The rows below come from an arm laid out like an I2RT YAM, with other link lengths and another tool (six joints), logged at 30 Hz.
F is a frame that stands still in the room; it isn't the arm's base.
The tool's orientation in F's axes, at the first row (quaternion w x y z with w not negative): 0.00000, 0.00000, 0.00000, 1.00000
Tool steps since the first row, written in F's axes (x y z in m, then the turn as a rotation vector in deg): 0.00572, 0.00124, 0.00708, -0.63, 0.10, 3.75; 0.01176, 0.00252, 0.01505, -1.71, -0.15, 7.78; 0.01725, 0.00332, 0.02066, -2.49, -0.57, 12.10; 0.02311, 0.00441, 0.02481, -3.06, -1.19, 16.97; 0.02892, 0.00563, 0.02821, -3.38, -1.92, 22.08; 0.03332, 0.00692, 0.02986, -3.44, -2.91, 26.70; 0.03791, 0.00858, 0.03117, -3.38, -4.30, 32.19; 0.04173, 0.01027, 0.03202, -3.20, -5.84, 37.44; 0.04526, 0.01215, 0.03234, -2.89, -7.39, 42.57; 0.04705, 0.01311, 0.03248, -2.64, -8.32, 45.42
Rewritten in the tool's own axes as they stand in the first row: -0.00572, -0.00124, 0.00708, 0.63, -0.10, 3.75; -0.01176, -0.00252, 0.01505, 1.71, 0.15, 7.78; -0.01725, -0.00332, 0.02066, 2.49, 0.57, 12.10; -0.02311, -0.00441, 0.02481, 3.06, 1.19, 16.97; -0.02892, -0.00563, 0.02821, 3.38, 1.92, 22.08; -0.03332, -0.00692, 0.02986, 3.44, 2.91, 26.70; -0.03791, -0.00858, 0.03117, 3.38, 4.30, 32.19; -0.04173, -0.01027, 0.03202, 3.20, 5.84, 37.44; -0.04526, -0.01215, 0.03234, 2.89, 7.39, 42.57; -0.04705, -0.01311, 0.03248, 2.64, 8.32, 45.42
